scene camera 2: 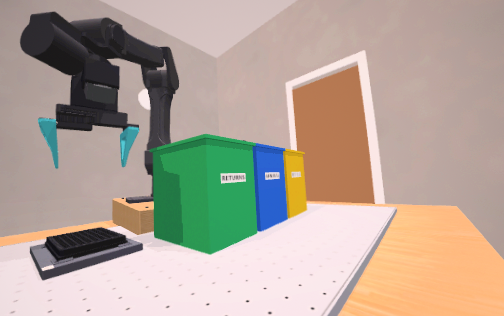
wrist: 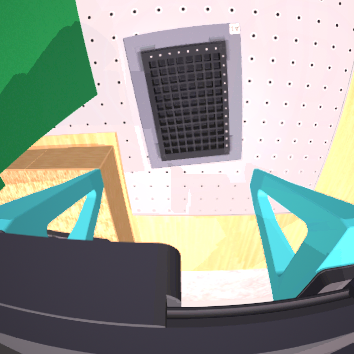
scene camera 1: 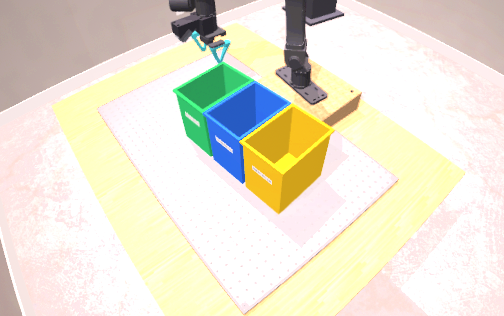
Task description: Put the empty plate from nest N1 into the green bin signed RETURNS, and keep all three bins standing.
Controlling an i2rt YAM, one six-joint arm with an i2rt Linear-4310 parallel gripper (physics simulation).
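Frame: origin at the arm's base, x back, y down, z right, level; centimetres.
Seen in the pictures: gripper, fingertip midpoint: [scene camera 2: 93,167] [wrist: 176,176] [scene camera 1: 211,57]; arm's base, origin of the base link: [scene camera 1: 300,84].
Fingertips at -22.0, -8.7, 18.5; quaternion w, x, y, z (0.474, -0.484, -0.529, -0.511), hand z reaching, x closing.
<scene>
Offsets run from my fingertips to a thing's middle, as dx, dy, dz. Level surfaces: height alone.
A black plate @(-0.9, +12.4, +1.0) [scene camera 2: 86,241] [wrist: 191,102] with a grid of square wells lies flat in a grey nest [scene camera 2: 52,268] [wrist: 134,90], beside the green bin. The nest's small tag is too small to read for certain. The green bin @(-8.2, +5.3, -17.5) [scene camera 1: 195,116] [scene camera 2: 231,205] [wrist: 35,75] stands upright; its sign reads RETURNS in scene camera 2. A blue bin @(-5.5, +5.3, -30.5) [scene camera 1: 227,145] [scene camera 2: 270,200] and a yellow bin @(-2.9, +5.3, -43.5) [scene camera 1: 300,175] [scene camera 2: 296,192] stand upright in a row with it. My gripper [scene camera 1: 210,54] [scene camera 2: 90,166] [wrist: 176,176] is wide open and empty, above the plate with a clear gap. In scene camera 1 the plate does not show.
The bins stand on a white perforated board @(dy +14.3) [scene camera 1: 200,215] [scene camera 2: 260,295] [wrist: 290,100] on a wooden table @(dy +15.6) [scene camera 1: 100,135] [scene camera 2: 425,260]. The arm's base stands on a wooden block [scene camera 1: 345,107] [scene camera 2: 132,217] [wrist: 75,159] behind the bins. The green bin rises close beside the nest.
</scene>
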